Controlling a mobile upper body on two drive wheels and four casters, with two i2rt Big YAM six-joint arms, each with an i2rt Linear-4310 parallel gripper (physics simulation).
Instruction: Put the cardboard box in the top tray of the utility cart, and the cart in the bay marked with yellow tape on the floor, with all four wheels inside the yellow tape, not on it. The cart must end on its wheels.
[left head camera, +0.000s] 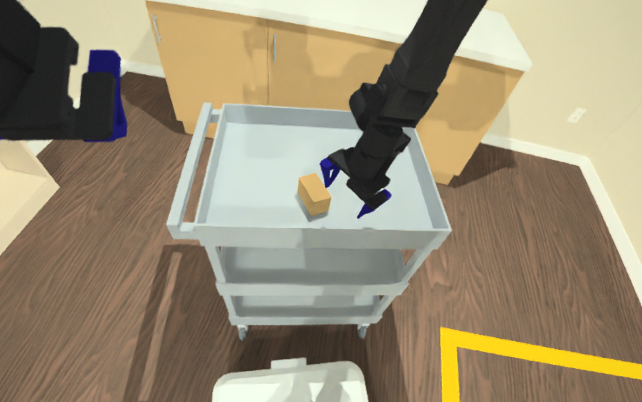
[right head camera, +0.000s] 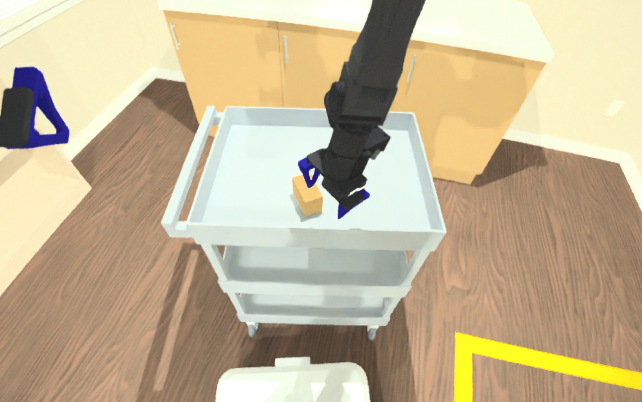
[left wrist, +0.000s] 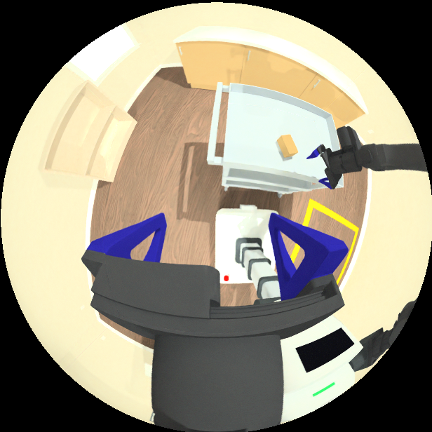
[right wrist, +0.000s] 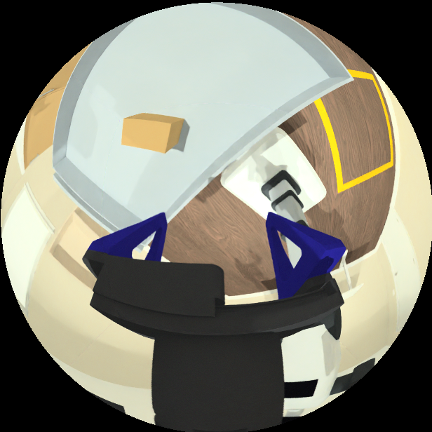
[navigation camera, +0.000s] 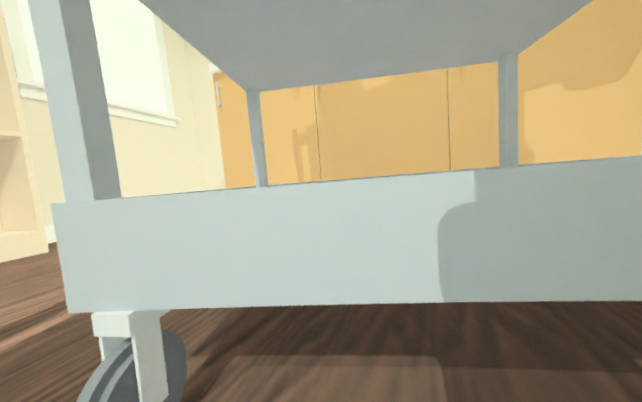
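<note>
The cardboard box (left head camera: 314, 195) (right head camera: 307, 196) (left wrist: 287, 146) (right wrist: 150, 132) lies in the top tray of the light grey utility cart (left head camera: 320, 237) (right head camera: 320, 237) (right wrist: 200, 75) (navigation camera: 250, 245), near its front side. The cart stands upright, outside the yellow tape (left head camera: 449, 370) (right head camera: 463, 375) (left wrist: 334, 216) (right wrist: 339, 180), which is to its right and nearer in the head views. My right gripper (left head camera: 343, 202) (right head camera: 325, 202) (left wrist: 313, 169) (right wrist: 216, 217) is open and empty above the tray, just right of the box in the head views. My left gripper (left wrist: 217, 218) is open and empty, left of the cart. The rear wheels are hidden.
Wooden cabinets (left head camera: 325, 65) (right head camera: 320, 70) with a white counter stand behind the cart. My white base (left head camera: 290, 382) (right head camera: 295, 382) is close in front of it. A pale shelf unit (left wrist: 107, 170) stands at the left. A wall is beyond the tape at the right.
</note>
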